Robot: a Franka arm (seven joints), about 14 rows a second.
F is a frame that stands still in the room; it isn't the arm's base.
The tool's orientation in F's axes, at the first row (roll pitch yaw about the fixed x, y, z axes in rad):
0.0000 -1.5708 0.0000
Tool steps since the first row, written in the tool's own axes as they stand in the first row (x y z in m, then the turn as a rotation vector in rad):
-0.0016 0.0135 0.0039 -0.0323 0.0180 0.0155
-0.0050 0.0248 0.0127 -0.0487 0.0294 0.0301
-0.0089 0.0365 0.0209 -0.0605 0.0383 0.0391
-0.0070 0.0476 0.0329 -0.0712 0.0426 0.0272
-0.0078 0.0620 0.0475 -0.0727 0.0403 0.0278
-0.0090 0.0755 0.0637 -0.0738 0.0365 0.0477
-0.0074 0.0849 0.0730 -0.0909 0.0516 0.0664
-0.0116 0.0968 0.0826 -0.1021 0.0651 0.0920
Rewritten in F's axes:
-0.0039 0.0135 -0.0016 -0.0155 0.0180 -0.0323
-0.0127 0.0248 -0.0050 -0.0301 0.0294 -0.0487
-0.0209 0.0365 -0.0089 -0.0391 0.0383 -0.0605
-0.0329 0.0476 -0.0070 -0.0272 0.0426 -0.0712
-0.0475 0.0620 -0.0078 -0.0278 0.0403 -0.0727
-0.0637 0.0755 -0.0090 -0.0477 0.0365 -0.0738
-0.0730 0.0849 -0.0074 -0.0664 0.0516 -0.0909
-0.0826 0.0968 -0.0116 -0.0920 0.0651 -0.1021

